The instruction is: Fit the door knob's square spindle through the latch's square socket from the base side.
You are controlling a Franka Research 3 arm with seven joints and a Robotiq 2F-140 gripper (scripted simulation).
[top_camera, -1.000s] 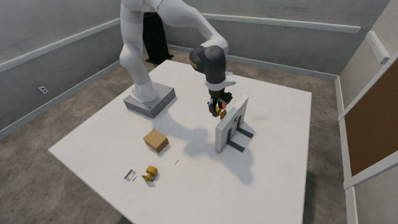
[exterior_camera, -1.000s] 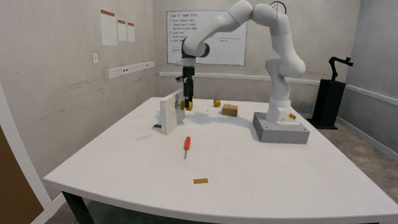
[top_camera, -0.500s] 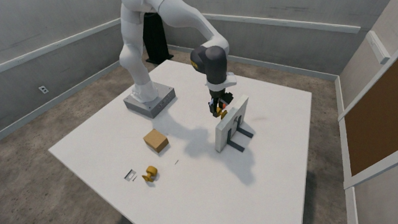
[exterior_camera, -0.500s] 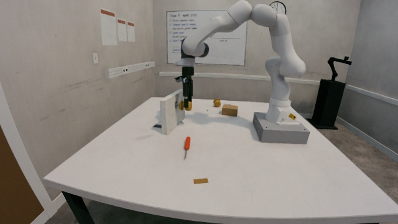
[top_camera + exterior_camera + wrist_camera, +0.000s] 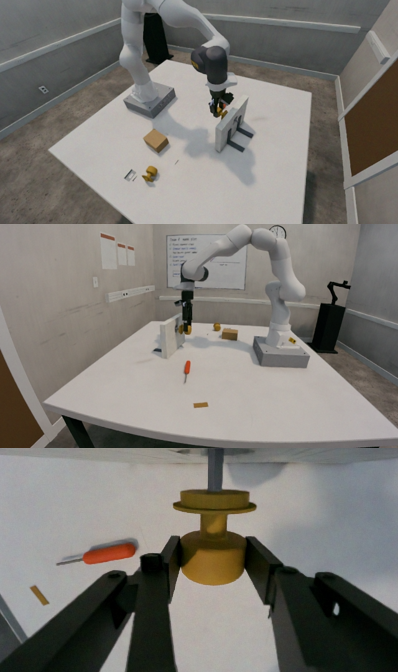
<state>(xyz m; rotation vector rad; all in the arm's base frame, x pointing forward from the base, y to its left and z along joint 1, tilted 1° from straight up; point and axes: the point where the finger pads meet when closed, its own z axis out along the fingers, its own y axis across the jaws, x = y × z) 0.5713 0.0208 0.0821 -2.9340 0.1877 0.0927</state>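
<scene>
Right now the latch socket is 90 mm ahead of my hand, 10 mm to the right of it and 20 mm below it. From my hand the other things lie so: cardboard box: 280 mm behind, 280 mm to the right, 140 mm below; white wooden panel: 90 mm ahead, 10 mm to the right, 40 mm below; orange screwdriver: 50 mm behind, 270 mm to the left, 160 mm below.
</scene>
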